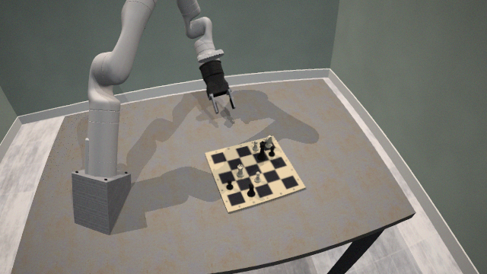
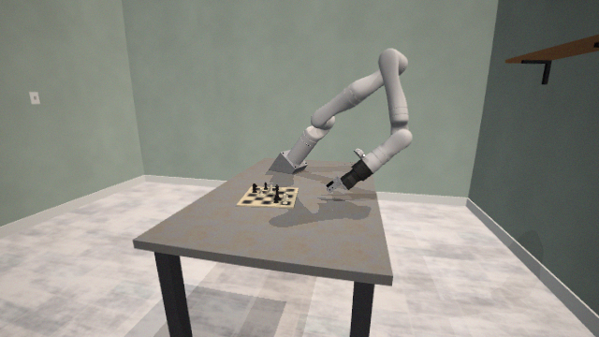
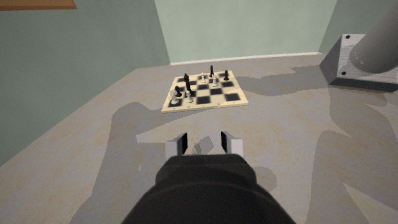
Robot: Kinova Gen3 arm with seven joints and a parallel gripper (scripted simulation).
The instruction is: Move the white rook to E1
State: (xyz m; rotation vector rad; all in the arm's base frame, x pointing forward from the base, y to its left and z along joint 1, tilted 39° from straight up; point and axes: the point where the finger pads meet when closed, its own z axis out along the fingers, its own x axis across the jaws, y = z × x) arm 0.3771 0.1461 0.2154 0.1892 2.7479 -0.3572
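The rook is 260 mm to the right of my hand and 30 mm below it. The rest, counted from my hand: small chessboard: 250 mm to the right, 50 mm below, 40 mm ahead.
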